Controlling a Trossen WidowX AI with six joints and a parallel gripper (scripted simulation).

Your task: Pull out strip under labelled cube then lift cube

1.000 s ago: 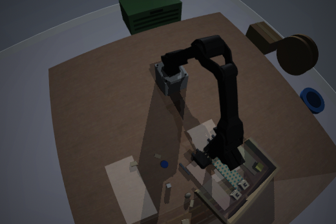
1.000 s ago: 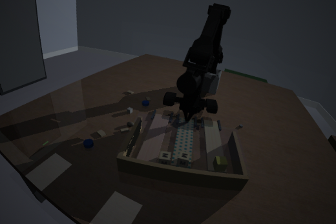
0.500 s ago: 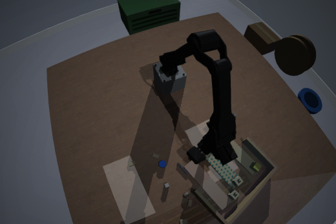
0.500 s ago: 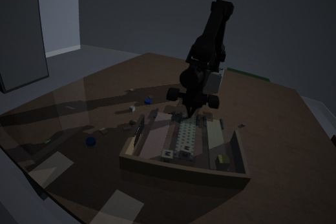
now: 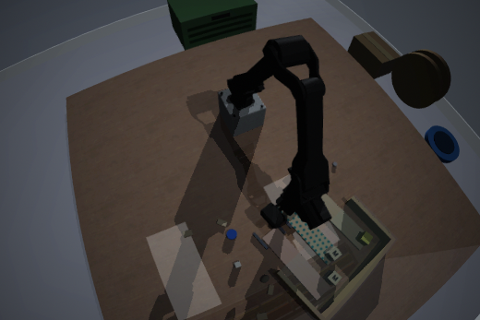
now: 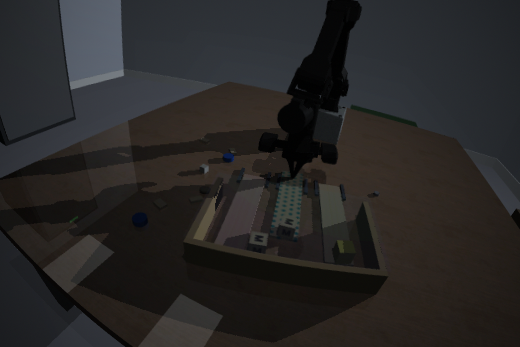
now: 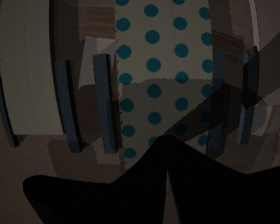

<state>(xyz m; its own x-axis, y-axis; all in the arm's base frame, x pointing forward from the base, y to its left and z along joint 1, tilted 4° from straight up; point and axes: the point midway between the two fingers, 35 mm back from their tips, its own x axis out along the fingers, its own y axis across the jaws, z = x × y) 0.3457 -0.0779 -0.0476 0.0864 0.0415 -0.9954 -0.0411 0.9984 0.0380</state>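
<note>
Right now my gripper tip is 90 mm short of the dotted strip. The rest, counted from my gripper tip: small white cube 50 mm ahead, 220 mm to the right.
</note>
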